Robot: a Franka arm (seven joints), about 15 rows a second.
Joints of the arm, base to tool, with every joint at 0 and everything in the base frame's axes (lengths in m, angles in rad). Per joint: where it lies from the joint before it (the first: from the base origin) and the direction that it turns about. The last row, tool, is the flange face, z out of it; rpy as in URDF.
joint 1: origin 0 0 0.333 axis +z
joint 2: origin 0 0 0 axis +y
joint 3: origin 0 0 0.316 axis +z
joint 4: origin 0.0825 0 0 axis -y
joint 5: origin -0.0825 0 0.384 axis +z
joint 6: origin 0 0 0 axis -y
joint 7: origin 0.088 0 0 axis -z
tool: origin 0 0 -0.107 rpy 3.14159 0 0
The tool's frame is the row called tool.
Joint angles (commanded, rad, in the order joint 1, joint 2, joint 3, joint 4, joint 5, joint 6, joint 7), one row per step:
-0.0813, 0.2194, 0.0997, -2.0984, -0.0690, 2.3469, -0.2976
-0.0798, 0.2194, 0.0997, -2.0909, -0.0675, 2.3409, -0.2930
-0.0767, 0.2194, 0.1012, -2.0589, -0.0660, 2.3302, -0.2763
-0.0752, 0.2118, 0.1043, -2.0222, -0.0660, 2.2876, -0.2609
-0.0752, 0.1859, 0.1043, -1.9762, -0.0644, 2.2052, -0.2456
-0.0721, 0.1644, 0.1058, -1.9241, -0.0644, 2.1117, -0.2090
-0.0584, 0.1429, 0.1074, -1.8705, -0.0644, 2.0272, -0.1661
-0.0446, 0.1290, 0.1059, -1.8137, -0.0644, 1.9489, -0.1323
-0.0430, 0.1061, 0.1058, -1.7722, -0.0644, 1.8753, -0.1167
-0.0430, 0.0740, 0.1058, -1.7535, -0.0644, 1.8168, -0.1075
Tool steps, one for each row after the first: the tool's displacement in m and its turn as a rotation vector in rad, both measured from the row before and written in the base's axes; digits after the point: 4 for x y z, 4 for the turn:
0.0016, 0.0008, 0.0027, 0.0010, -0.0016, -0.0044
0.0083, 0.0025, 0.0129, 0.0021, -0.0217, -0.0141
0.0058, 0.0022, 0.0168, -0.0010, -0.0022, -0.0129
0.0027, -0.0008, 0.0285, -0.0040, 0.0100, -0.0198
0.0012, 0.0018, 0.0283, -0.0044, 0.0185, -0.0363
0.0001, 0.0084, 0.0303, -0.0040, 0.0075, -0.0319
0.0001, 0.0067, 0.0282, -0.0036, 0.0059, -0.0258
-0.0047, 0.0002, 0.0269, -0.0045, 0.0082, -0.0182
-0.0093, -0.0005, 0.0227, -0.0049, 0.0070, -0.0124

